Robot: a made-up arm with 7 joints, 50 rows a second.
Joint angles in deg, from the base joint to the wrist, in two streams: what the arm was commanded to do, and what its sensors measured. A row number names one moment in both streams.
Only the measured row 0 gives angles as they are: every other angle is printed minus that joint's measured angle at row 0.
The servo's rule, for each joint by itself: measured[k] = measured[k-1] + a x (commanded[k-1-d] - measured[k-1]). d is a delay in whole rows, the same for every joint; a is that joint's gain. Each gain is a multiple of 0.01, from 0.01 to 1. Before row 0 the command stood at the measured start. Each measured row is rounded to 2 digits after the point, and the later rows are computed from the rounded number. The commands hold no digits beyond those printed.
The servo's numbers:
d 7
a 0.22 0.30 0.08 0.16 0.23 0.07 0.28
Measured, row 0:
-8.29, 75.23, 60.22, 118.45, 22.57, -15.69, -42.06
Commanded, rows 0 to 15:
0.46, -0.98, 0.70, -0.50, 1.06, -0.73, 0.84
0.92, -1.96, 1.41, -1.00, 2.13, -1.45, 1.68
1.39, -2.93, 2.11, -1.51, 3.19, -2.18, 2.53
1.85, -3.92, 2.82, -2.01, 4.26, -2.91, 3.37
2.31, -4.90, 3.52, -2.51, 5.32, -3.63, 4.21
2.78, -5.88, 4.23, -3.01, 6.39, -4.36, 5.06
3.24, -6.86, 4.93, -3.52, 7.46, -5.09, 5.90
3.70, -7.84, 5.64, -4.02, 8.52, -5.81, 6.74
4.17, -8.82, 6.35, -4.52, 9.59, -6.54, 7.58
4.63, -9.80, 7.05, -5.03, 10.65, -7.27, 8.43
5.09, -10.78, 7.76, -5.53, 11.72, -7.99, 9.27
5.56, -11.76, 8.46, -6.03, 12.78, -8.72, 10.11
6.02, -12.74, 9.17, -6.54, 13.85, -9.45, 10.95
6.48, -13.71, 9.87, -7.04, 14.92, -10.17, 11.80
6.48, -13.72, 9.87, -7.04, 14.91, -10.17, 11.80
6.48, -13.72, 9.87, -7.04, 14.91, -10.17, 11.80
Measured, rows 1 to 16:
0.00, 0.00, 0.00, 0.00, 0.00, 0.00, 0.00
0.00, 0.00, 0.00, 0.00, 0.00, 0.00, 0.00
0.00, 0.00, 0.00, 0.00, 0.00, 0.00, 0.00
0.00, 0.00, 0.00, 0.00, 0.00, 0.00, 0.00
0.00, 0.00, 0.00, 0.00, 0.00, 0.00, 0.00
0.00, 0.00, 0.00, 0.00, 0.00, 0.00, 0.00
0.00, 0.00, 0.00, 0.00, 0.00, 0.00, 0.00
0.10, -0.29, 0.06, -0.08, 0.24, -0.05, 0.24
0.28, -0.79, 0.17, -0.23, 0.67, -0.15, 0.64
0.52, -1.43, 0.33, -0.43, 1.25, -0.29, 1.17
0.81, -2.18, 0.53, -0.68, 1.94, -0.47, 1.79
1.14, -3.00, 0.77, -0.97, 2.72, -0.69, 2.47
1.50, -3.86, 1.05, -1.30, 3.56, -0.95, 3.20
1.88, -4.76, 1.36, -1.66, 4.46, -1.24, 3.96
2.28, -5.68, 1.70, -2.04, 5.39, -1.56, 4.74
2.70, -6.62, 2.07, -2.44, 6.36, -1.91, 5.54

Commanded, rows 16 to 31:
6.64, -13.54, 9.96, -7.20, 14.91, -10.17, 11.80
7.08, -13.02, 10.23, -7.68, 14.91, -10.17, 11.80
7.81, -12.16, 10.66, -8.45, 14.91, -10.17, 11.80
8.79, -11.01, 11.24, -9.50, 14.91, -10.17, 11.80
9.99, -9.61, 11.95, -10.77, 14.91, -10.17, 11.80
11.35, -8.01, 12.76, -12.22, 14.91, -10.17, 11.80
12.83, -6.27, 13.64, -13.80, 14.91, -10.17, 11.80
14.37, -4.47, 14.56, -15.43, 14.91, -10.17, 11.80
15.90, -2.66, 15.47, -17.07, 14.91, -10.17, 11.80
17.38, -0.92, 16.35, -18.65, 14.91, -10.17, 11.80
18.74, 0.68, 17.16, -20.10, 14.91, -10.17, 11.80
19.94, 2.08, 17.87, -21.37, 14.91, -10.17, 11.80
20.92, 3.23, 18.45, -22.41, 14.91, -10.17, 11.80
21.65, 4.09, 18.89, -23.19, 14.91, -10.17, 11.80
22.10, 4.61, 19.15, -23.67, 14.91, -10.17, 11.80
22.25, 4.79, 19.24, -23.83, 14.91, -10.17, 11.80
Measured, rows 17 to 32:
3.12, -7.57, 2.47, -2.85, 7.35, -2.29, 6.35
3.55, -8.53, 2.89, -3.28, 8.36, -2.69, 7.17
3.99, -9.50, 3.34, -3.72, 9.38, -3.11, 7.99
4.44, -10.47, 3.81, -4.17, 10.41, -3.55, 8.82
4.89, -11.44, 4.29, -4.63, 11.45, -4.01, 9.65
5.24, -12.12, 4.74, -5.02, 12.25, -4.44, 10.25
5.51, -12.60, 5.15, -5.34, 12.86, -4.84, 10.68
5.76, -12.88, 5.53, -5.64, 13.33, -5.21, 10.99
6.05, -12.92, 5.91, -5.97, 13.69, -5.56, 11.22
6.44, -12.69, 6.29, -6.37, 13.97, -5.88, 11.38
6.96, -12.19, 6.69, -6.87, 14.19, -6.18, 11.50
7.63, -11.42, 7.11, -7.49, 14.36, -6.46, 11.58
8.45, -10.40, 7.56, -8.25, 14.49, -6.72, 11.64
9.41, -9.16, 8.05, -9.14, 14.59, -6.96, 11.68
10.50, -7.75, 8.57, -10.15, 14.66, -7.18, 11.71
11.69, -6.22, 9.12, -11.26, 14.72, -7.39, 11.74

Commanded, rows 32 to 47:
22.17, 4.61, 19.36, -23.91, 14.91, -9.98, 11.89
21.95, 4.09, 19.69, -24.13, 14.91, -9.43, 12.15
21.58, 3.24, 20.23, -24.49, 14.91, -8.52, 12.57
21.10, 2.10, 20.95, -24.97, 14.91, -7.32, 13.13
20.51, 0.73, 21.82, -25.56, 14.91, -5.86, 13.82
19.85, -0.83, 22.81, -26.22, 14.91, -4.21, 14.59
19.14, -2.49, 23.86, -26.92, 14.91, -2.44, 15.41
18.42, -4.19, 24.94, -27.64, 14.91, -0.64, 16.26
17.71, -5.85, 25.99, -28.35, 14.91, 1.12, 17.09
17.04, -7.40, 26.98, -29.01, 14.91, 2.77, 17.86
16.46, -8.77, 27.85, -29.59, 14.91, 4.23, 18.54
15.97, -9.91, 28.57, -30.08, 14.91, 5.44, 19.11
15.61, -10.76, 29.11, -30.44, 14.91, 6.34, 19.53
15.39, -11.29, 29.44, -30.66, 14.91, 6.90, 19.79
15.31, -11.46, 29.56, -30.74, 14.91, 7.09, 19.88
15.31, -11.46, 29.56, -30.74, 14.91, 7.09, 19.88
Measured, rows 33 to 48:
12.94, -4.63, 9.70, -12.44, 14.76, -7.58, 11.76
14.22, -3.04, 10.30, -13.67, 14.79, -7.76, 11.77
15.48, -1.50, 10.91, -14.90, 14.82, -7.93, 11.78
16.68, -0.08, 11.51, -16.10, 14.84, -8.09, 11.79
17.77, 1.17, 12.10, -17.23, 14.86, -8.24, 11.79
18.72, 2.20, 12.66, -18.26, 14.87, -8.38, 11.79
19.50, 2.98, 13.19, -19.15, 14.88, -8.51, 11.79
20.09, 3.47, 13.68, -19.91, 14.89, -8.61, 11.82
20.50, 3.66, 14.16, -20.59, 14.89, -8.67, 11.91
20.74, 3.53, 14.65, -21.21, 14.89, -8.66, 12.09
20.82, 3.10, 15.15, -21.81, 14.89, -8.57, 12.38
20.75, 2.39, 15.68, -22.41, 14.89, -8.38, 12.78
20.55, 1.42, 16.25, -23.02, 14.89, -8.09, 13.29
20.24, 0.25, 16.86, -23.64, 14.89, -7.69, 13.88
19.84, -1.08, 17.51, -24.28, 14.89, -7.20, 14.55
19.37, -2.51, 18.19, -24.93, 14.89, -6.62, 15.26

